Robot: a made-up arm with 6 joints.
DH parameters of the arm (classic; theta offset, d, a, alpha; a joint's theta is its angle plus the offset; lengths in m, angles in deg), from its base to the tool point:
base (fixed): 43.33 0 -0.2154 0
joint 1: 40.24 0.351 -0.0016 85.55
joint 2: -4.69 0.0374 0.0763 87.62
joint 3: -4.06 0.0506 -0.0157 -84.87
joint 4: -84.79 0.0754 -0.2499 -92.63
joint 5: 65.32 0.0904 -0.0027 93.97
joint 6: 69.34 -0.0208 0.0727 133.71
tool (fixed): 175.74 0.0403 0 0
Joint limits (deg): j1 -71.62..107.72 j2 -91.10..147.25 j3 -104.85..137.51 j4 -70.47..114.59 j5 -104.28..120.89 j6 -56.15..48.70
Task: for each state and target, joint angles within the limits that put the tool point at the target. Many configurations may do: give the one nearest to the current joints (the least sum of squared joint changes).
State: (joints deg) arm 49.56 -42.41 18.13 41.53 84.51 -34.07
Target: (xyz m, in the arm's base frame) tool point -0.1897 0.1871 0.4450
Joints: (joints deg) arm 37.33 -46.59 8.83 2.70 94.97 -25.85
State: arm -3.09 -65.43 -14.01 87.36 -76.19 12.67
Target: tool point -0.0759 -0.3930 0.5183
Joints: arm -33.78 -52.86 -26.19 114.59 -52.77 48.70
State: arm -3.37 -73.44 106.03 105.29 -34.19 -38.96
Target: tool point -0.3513 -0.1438 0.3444
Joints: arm -1.35 -76.37 72.54 102.28 -36.13 -34.05
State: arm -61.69 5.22 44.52 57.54 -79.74 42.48
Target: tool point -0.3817 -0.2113 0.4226
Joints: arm -65.45 20.73 21.09 80.61 -45.59 48.70
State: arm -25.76 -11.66 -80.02 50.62 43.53 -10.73
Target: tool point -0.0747 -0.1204 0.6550
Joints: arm -25.00 14.72 -78.86 24.63 35.64 -10.42
